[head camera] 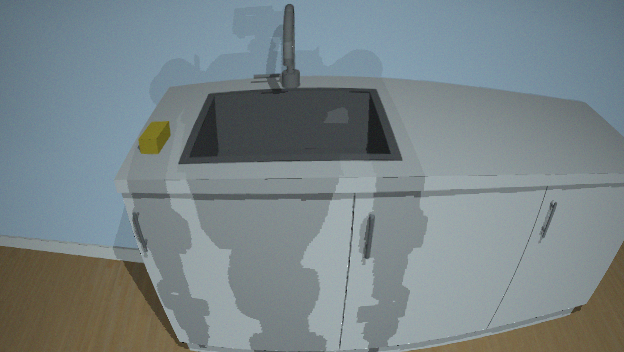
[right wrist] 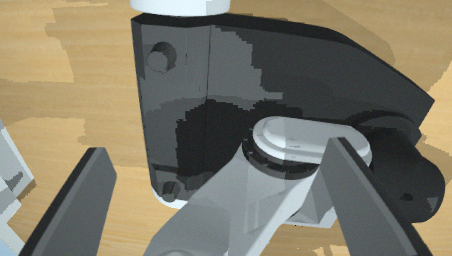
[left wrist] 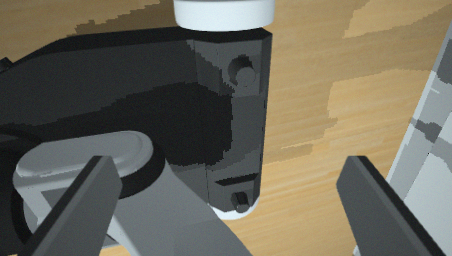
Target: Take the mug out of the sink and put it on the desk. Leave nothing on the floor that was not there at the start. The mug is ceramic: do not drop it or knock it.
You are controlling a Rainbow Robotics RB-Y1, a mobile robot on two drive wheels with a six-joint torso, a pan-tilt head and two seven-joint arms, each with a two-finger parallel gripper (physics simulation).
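Places are measured from the robot's base along level axes (x right, y ahead, z up), in metres.
Pixels of known places: left gripper, fingertip midpoint: (left wrist: 229,170); right gripper, fingertip midpoint: (right wrist: 218,157).
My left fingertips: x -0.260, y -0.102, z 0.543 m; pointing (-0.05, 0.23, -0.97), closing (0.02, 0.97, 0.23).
Note:
Behind a point stands the place of what it marks.
The dark grey sink (head camera: 280,120) @(x -0.150, y 1.160, z 0.812 m) is set into the counter in the head view. Its back wall and parts of its side walls show, with a lighter patch on the back wall; its floor is largely hidden by the front rim. No mug can be made out in it, and no desk shows apart from the counter. My left gripper (left wrist: 229,170) @(x -0.260, y -0.102, z 0.543 m) is open and empty, over the wooden floor beside my own base. My right gripper (right wrist: 218,157) @(x 0.252, y -0.133, z 0.538 m) is open and empty, also over the floor beside my base. Neither gripper shows in the head view.
The faucet (head camera: 289,45) rises behind the sink against the blue wall. A yellow block (head camera: 155,137) @(x -0.444, y 0.811, z 0.955 m) lies on the counter (head camera: 500,135) @(x 0.523, y 0.950, z 0.911 m) left of the sink. White cabinet doors with protruding handles (head camera: 369,236) @(x 0.098, y 0.704, z 0.750 m) form the front. The counter's front edge also borders the sink.

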